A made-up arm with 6 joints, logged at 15 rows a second.
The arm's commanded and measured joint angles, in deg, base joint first. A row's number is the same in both.
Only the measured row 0 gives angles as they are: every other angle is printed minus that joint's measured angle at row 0.
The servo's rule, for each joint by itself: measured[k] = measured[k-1] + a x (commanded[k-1-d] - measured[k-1]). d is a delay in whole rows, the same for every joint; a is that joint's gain. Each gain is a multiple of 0.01, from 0.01 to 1. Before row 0 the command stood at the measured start. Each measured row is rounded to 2 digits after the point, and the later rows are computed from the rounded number. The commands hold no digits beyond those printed.
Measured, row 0:
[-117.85 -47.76 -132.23 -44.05 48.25 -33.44]
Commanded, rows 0 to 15:
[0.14 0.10 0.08 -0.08 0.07 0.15]
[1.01 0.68 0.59 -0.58 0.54 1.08]
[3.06 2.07 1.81 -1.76 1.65 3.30]
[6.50 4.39 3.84 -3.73 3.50 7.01]
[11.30 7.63 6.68 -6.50 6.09 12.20]
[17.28 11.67 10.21 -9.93 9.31 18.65]
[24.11 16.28 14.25 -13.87 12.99 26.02]
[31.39 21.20 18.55 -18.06 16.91 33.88]
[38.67 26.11 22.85 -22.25 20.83 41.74]
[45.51 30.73 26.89 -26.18 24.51 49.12]
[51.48 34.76 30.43 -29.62 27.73 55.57]
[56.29 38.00 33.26 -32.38 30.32 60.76]
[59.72 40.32 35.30 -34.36 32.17 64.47]
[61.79 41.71 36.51 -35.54 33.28 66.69]
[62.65 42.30 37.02 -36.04 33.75 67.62]
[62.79 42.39 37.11 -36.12 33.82 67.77]
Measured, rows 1 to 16:
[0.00 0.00 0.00 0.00 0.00 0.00]
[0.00 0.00 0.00 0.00 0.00 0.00]
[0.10 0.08 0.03 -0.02 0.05 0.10]
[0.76 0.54 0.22 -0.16 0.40 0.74]
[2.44 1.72 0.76 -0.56 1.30 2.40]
[5.40 3.78 1.81 -1.35 2.88 5.40]
[9.71 6.74 3.47 -2.64 5.19 9.82]
[15.24 10.54 5.76 -4.46 8.16 15.56]
[21.72 14.96 8.65 -6.81 11.64 22.36]
[28.78 19.76 12.02 -9.62 15.43 29.85]
[36.00 24.65 15.70 -12.78 19.32 37.58]
[42.94 29.33 19.50 -16.13 23.06 45.08]
[49.17 33.51 23.22 -19.50 26.42 51.90]
[54.37 36.97 26.63 -22.72 29.23 57.66]
[58.28 39.55 29.58 -25.63 31.35 62.09]
[60.84 41.21 31.94 -28.11 32.74 65.08]
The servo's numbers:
d 2
a 0.73 0.77 0.34 0.25 0.72 0.65

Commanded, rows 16 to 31:
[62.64 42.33 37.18 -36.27 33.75 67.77]
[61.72 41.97 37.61 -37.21 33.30 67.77]
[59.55 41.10 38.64 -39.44 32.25 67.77]
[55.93 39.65 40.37 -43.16 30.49 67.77]
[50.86 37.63 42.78 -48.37 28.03 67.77]
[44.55 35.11 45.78 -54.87 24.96 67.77]
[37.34 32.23 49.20 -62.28 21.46 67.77]
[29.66 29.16 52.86 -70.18 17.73 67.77]
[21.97 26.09 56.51 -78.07 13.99 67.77]
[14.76 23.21 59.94 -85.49 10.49 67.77]
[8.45 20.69 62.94 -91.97 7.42 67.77]
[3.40 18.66 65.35 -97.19 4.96 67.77]
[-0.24 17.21 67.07 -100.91 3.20 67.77]
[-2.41 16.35 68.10 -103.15 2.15 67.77]
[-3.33 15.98 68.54 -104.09 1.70 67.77]
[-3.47 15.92 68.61 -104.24 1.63 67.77]
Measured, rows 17 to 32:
[62.16 42.05 33.67 -30.09 33.47 66.73]
[62.62 42.31 34.84 -31.60 33.72 67.41]
[62.63 42.33 35.64 -32.77 33.74 67.64]
[61.97 42.05 36.31 -33.88 33.42 67.72]
[60.20 41.32 37.10 -35.27 32.58 67.75]
[57.08 40.03 38.21 -37.24 31.08 67.76]
[52.54 38.18 39.76 -40.02 28.88 67.77]
[46.71 35.82 41.81 -43.73 26.06 67.77]
[39.87 33.06 44.32 -48.37 22.75 67.77]
[32.42 30.06 47.22 -53.82 19.14 67.77]
[24.79 27.00 50.38 -59.88 15.43 67.77]
[17.47 24.08 53.63 -66.28 11.87 67.77]
[10.89 21.47 56.80 -72.70 8.67 67.77]
[5.42 19.31 59.71 -78.82 6.00 67.77]
[1.29 17.69 62.21 -84.34 3.98 67.77]
[-1.41 16.66 64.21 -89.04 2.66 67.77]

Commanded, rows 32 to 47:
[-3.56 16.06 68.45 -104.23 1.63 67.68]
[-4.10 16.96 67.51 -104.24 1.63 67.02]
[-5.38 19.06 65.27 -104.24 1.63 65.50]
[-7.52 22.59 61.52 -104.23 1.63 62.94]
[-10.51 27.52 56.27 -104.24 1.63 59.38]
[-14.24 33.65 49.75 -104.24 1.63 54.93]
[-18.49 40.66 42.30 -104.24 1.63 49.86]
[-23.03 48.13 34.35 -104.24 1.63 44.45]
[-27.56 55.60 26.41 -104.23 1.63 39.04]
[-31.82 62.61 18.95 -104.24 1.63 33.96]
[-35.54 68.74 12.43 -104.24 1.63 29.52]
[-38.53 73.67 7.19 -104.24 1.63 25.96]
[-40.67 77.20 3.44 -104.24 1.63 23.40]
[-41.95 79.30 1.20 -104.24 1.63 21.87]
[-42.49 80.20 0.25 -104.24 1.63 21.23]
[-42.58 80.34 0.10 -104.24 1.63 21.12]
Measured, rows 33 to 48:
[-2.81 16.14 65.68 -92.80 1.97 67.77]
[-3.29 15.97 66.68 -95.66 1.73 67.77]
[-3.49 16.04 67.28 -97.80 1.66 67.71]
[-3.94 16.75 67.36 -99.41 1.64 67.26]
[-4.99 18.53 66.65 -100.62 1.63 66.12]
[-6.84 21.66 64.91 -101.52 1.63 64.05]
[-9.52 26.17 61.97 -102.20 1.63 61.01]
[-12.97 31.93 57.82 -102.71 1.63 57.06]
[-17.00 38.65 52.54 -103.09 1.63 52.38]
[-21.40 45.95 46.36 -103.38 1.63 47.23]
[-25.90 53.38 39.58 -103.59 1.63 41.91]
[-30.22 60.49 32.57 -103.75 1.63 36.74]
[-34.10 66.84 25.72 -103.87 1.63 32.05]
[-37.33 72.10 19.42 -103.96 1.63 28.09]
[-39.77 76.03 13.99 -104.03 1.63 25.04]
[-41.36 78.55 9.64 -104.08 1.63 22.98]

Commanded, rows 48 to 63:
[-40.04 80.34 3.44 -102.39 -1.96 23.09]
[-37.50 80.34 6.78 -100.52 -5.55 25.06]
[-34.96 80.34 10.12 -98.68 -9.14 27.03]
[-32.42 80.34 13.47 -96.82 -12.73 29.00]
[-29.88 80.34 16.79 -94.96 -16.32 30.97]
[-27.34 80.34 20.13 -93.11 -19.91 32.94]
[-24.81 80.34 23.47 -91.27 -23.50 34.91]
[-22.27 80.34 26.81 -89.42 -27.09 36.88]
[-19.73 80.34 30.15 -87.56 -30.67 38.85]
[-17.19 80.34 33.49 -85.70 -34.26 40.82]
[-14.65 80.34 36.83 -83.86 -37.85 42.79]
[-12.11 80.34 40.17 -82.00 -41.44 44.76]
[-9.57 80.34 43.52 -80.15 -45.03 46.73]
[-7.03 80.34 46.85 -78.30 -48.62 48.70]
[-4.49 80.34 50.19 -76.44 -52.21 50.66]
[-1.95 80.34 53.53 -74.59 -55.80 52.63]
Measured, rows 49 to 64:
[-42.18 79.82 6.45 -104.12 1.63 21.84]
[-42.47 80.22 4.29 -104.15 1.63 21.37]
[-40.70 80.31 4.00 -103.71 -0.95 22.49]
[-38.36 80.33 4.95 -102.91 -4.26 24.16]
[-35.88 80.34 6.71 -101.85 -7.77 26.03]
[-33.35 80.34 9.01 -100.59 -11.34 27.96]
[-30.82 80.34 11.66 -99.18 -14.93 29.92]
[-28.28 80.34 14.54 -97.66 -18.52 31.88]
[-25.75 80.34 17.58 -96.06 -22.11 33.85]
[-23.21 80.34 20.72 -94.40 -25.70 35.82]
[-20.67 80.34 23.93 -92.69 -29.28 37.79]
[-18.13 80.34 27.18 -90.94 -32.87 39.76]
[-15.59 80.34 30.46 -89.17 -36.46 41.73]
[-13.05 80.34 33.76 -87.38 -40.05 43.70]
[-10.51 80.34 37.08 -85.57 -43.64 45.67]
[-7.97 80.34 40.40 -83.75 -47.23 47.64]

